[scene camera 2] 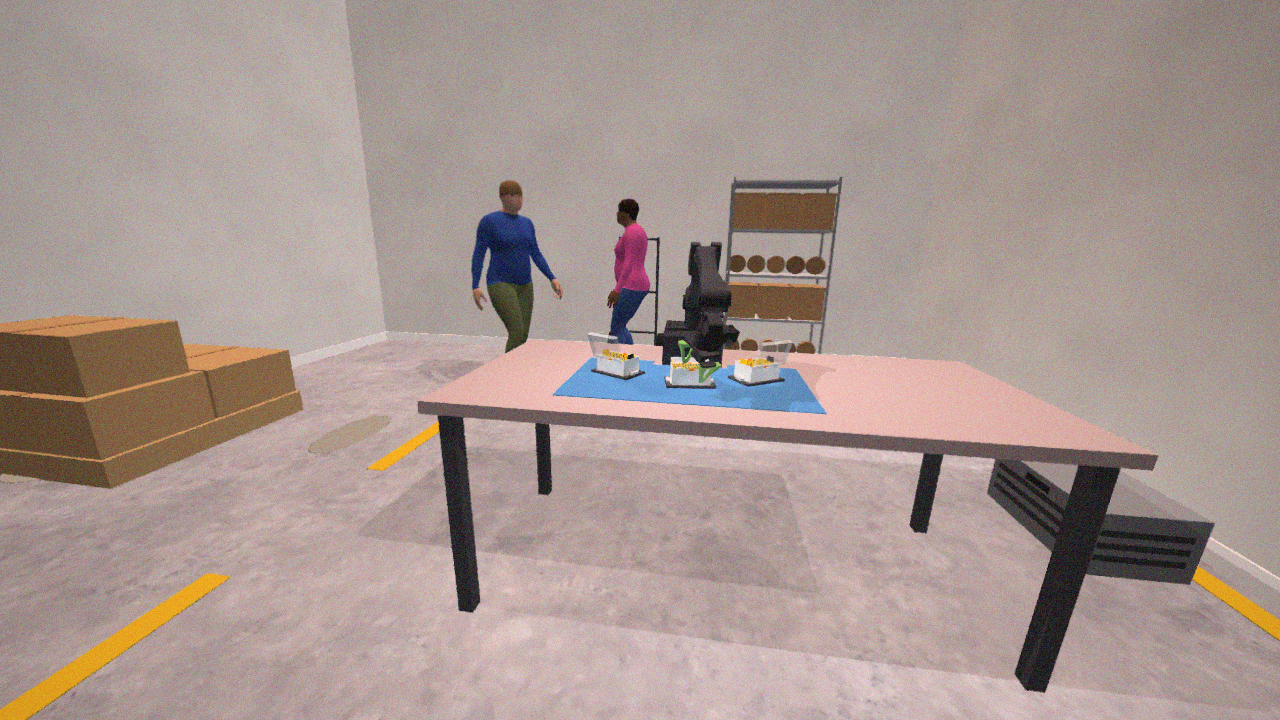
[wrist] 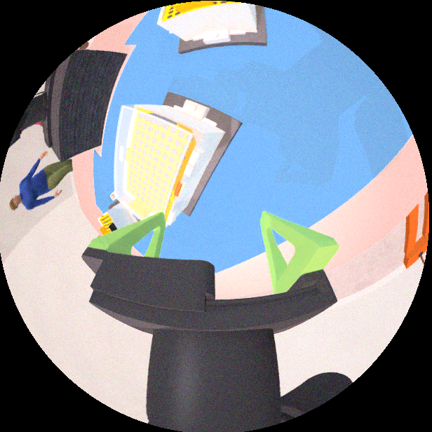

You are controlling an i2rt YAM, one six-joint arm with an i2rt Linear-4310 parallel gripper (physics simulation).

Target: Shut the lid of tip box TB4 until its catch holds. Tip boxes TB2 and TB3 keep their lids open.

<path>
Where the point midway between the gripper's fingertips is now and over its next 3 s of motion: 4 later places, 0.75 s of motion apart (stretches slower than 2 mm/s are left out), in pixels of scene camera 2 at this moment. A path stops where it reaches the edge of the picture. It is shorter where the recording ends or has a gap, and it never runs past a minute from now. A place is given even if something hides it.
My gripper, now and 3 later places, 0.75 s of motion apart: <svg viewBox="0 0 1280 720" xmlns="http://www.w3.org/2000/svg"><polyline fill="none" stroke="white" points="692,372 691,382 691,383 698,360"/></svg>
</path>
